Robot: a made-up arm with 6 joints.
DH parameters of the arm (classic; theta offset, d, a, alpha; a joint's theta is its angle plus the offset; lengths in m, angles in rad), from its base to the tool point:
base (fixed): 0 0.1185 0 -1.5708
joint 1: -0.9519 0 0.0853 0
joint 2: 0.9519 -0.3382 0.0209 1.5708
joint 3: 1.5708 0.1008 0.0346 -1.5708
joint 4: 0 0.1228 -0.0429 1.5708
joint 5: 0 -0.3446 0.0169 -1.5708
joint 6: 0 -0.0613 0.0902 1.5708
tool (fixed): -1.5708 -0.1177 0 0
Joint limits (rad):
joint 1: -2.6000..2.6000
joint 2: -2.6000..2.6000
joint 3: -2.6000..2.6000
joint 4: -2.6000..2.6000
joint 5: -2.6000..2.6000
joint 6: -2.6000..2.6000
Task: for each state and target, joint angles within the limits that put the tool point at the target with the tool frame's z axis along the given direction. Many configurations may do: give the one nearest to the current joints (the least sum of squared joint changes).
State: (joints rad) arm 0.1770 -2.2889 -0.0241 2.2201 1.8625 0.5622
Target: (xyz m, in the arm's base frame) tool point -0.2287 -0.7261 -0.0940 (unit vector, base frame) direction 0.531 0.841 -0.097
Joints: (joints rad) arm 0.2200 -2.1413 0.1389 2.1251 1.9563 0.1675
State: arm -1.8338 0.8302 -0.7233 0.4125 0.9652 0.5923
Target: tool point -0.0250 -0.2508 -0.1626 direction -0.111 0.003 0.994
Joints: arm -1.1852 0.8225 -0.9545 0.4305 0.5753 -0.2629
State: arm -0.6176 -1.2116 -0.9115 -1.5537 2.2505 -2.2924
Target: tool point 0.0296 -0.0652 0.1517 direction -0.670 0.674 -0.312
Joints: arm -1.1645 -1.8284 -0.3584 -1.3728 2.6000 -2.4195
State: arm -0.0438 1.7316 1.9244 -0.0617 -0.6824 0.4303
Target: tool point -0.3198 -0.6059 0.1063 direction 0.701 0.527 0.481
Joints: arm -0.6847 1.4995 2.4974 -0.7092 -0.9014 0.2734
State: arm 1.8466 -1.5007 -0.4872 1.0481 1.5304 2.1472
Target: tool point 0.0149 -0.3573 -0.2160 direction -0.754 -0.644 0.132
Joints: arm 1.0638 -1.0540 -0.0516 0.3141 2.3321 1.6631
